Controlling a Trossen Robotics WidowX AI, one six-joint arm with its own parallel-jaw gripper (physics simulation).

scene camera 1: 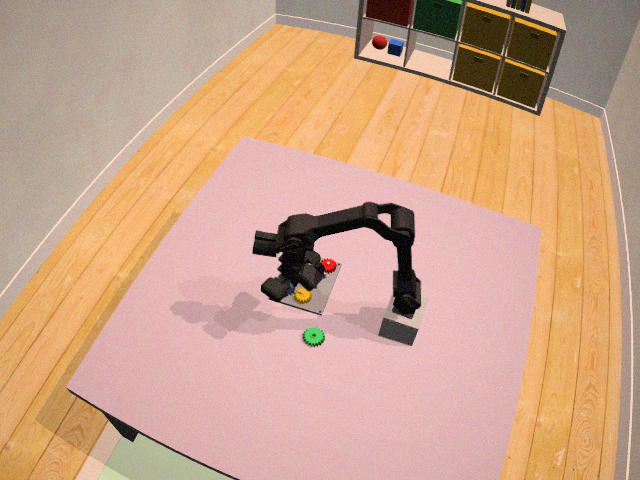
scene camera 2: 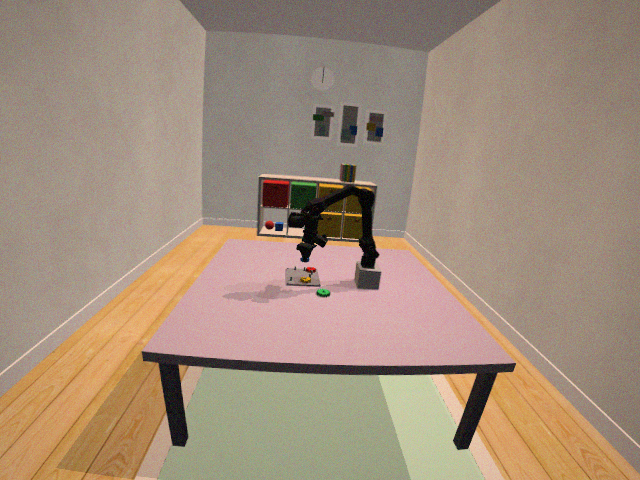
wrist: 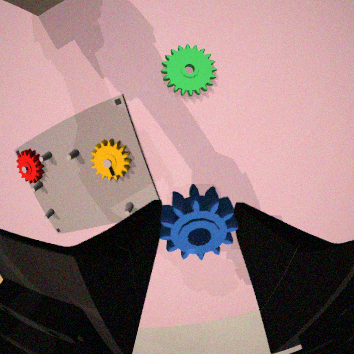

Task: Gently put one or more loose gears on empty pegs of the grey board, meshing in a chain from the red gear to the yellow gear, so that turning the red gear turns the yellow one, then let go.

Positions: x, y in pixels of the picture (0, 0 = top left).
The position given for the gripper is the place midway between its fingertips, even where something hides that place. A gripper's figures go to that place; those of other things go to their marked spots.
Labels:
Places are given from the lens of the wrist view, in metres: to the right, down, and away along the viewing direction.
gripper (wrist: 198, 208): 0.01, 0.02, 0.10
blue gear (wrist: 196, 224): 0.01, 0.02, 0.08
green gear (wrist: 187, 56): 0.01, -0.14, 0.18
The marked spots on the blue gear and the green gear are 0.19 m apart.

